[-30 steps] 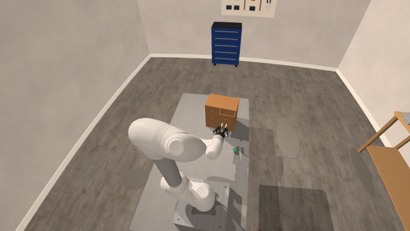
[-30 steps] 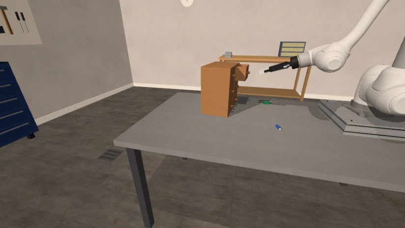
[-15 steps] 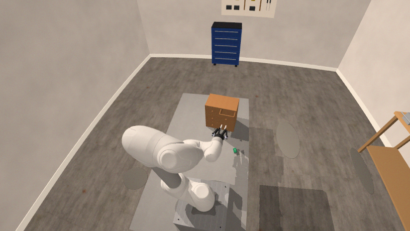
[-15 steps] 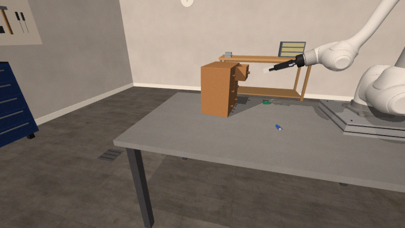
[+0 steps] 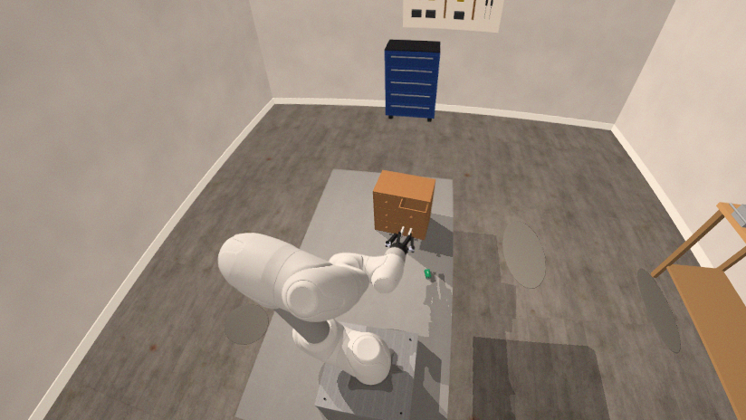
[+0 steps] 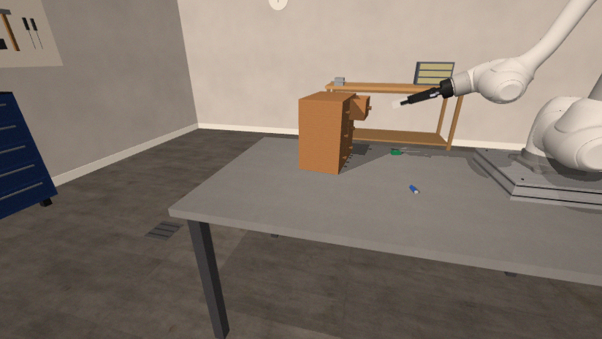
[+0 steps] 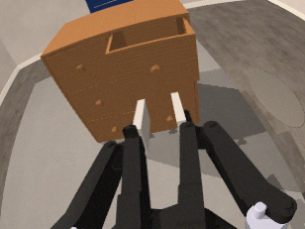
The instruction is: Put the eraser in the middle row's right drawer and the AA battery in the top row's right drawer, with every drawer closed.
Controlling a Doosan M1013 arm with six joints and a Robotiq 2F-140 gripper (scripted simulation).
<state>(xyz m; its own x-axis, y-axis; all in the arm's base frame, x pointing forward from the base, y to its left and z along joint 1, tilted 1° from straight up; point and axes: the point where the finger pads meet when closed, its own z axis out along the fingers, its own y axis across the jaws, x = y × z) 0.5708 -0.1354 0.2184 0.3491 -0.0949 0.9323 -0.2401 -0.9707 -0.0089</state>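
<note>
Now: hand 280 mm to the right of the blue AA battery, 280 mm above it and 30 mm past it.
</note>
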